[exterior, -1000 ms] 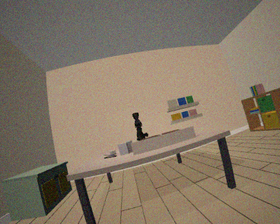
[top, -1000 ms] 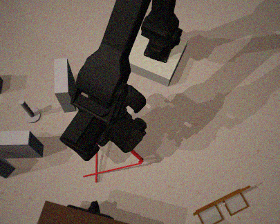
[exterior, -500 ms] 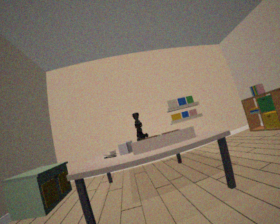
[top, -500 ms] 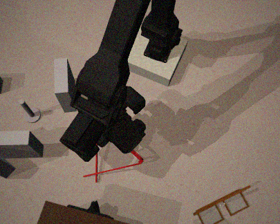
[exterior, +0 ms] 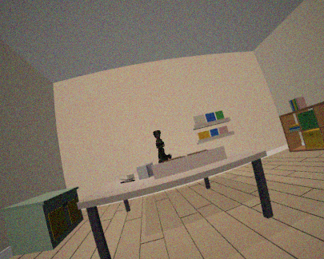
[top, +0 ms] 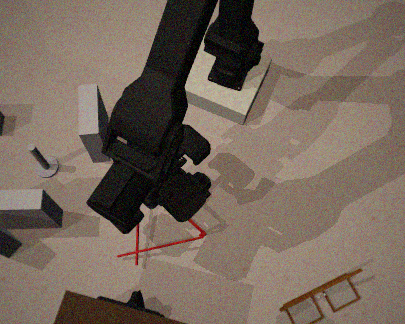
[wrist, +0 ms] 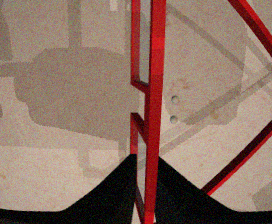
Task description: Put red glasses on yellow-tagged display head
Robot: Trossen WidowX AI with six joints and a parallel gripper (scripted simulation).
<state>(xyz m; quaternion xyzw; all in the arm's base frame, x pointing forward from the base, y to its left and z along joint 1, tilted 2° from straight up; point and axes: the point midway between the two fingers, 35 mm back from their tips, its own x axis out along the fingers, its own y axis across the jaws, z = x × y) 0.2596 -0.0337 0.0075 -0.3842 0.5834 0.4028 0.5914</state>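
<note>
The small peg is 20 cm to the right of my gripper tip, 2 cm ahead of it and 1 cm above it.
</note>
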